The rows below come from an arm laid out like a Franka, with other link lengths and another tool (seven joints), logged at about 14 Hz.
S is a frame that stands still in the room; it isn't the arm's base.
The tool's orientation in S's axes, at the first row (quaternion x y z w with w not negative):
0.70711 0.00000 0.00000 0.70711
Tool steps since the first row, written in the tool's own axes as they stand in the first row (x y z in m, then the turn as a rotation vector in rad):
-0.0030 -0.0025 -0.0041 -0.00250 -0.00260 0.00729
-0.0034 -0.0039 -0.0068 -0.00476 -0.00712 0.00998
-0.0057 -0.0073 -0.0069 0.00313 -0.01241 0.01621
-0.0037 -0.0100 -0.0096 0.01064 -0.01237 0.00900
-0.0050 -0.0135 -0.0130 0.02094 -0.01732 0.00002
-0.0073 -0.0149 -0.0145 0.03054 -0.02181 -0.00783
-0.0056 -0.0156 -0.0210 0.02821 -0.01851 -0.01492
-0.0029 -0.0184 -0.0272 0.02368 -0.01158 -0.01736
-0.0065 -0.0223 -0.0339 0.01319 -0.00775 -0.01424
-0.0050 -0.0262 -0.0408 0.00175 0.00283 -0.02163
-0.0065 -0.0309 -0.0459 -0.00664 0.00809 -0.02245
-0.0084 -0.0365 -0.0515 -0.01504 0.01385 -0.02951
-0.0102 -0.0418 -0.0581 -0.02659 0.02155 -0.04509
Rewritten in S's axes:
-0.0030 0.0041 -0.0025 -0.00250 -0.00729 -0.00260
-0.0034 0.0068 -0.0039 -0.00476 -0.00998 -0.00712
-0.0057 0.0069 -0.0073 0.00313 -0.01621 -0.01241
-0.0037 0.0096 -0.0100 0.01064 -0.00900 -0.01237
-0.0050 0.0130 -0.0135 0.02094 -0.00002 -0.01732
-0.0073 0.0145 -0.0149 0.03054 0.00783 -0.02181
-0.0056 0.0210 -0.0156 0.02821 0.01492 -0.01851
-0.0029 0.0272 -0.0184 0.02368 0.01736 -0.01158
-0.0065 0.0339 -0.0223 0.01319 0.01424 -0.00775
-0.0050 0.0408 -0.0262 0.00175 0.02163 0.00283
-0.0065 0.0459 -0.0309 -0.00664 0.02245 0.00809
-0.0084 0.0515 -0.0365 -0.01504 0.02951 0.01385
-0.0102 0.0581 -0.0418 -0.02659 0.04509 0.02155

